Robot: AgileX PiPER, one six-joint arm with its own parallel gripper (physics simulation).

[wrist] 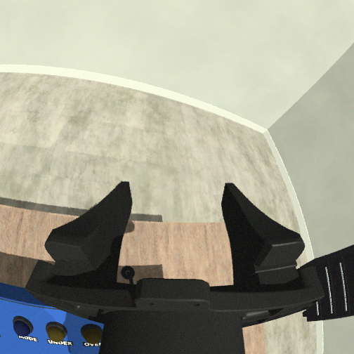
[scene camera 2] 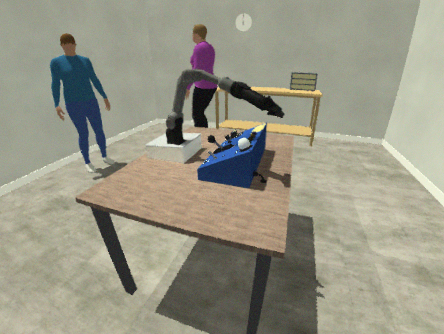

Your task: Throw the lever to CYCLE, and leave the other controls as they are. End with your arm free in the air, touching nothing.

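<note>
The blue control console (scene camera 2: 225,172) (wrist: 12,345) stands on the table. In the scene view a black-knobbed lever (scene camera 2: 211,139) sticks up at its near-left side; the CYCLE marking is not readable, so its setting cannot be told. A small black part (scene camera 2: 262,178) shows low beside the console's right side. A black round-ended part (wrist: 127,272) shows between the fingers' bases in the wrist view, apart from the fingertips. My gripper (scene camera 2: 281,114) (wrist: 176,192) is open and empty, in the air above and beyond the console's high edge, touching nothing.
The console also bears a white dome (scene camera 2: 243,144), a blue MODE button (wrist: 22,327), a yellow UNDER button (wrist: 56,332) and another yellow button (wrist: 92,333), partly hidden. The arm stands on a white base block (scene camera 2: 167,151). Two human figures and a wooden shelf table (scene camera 2: 265,91) stand behind.
</note>
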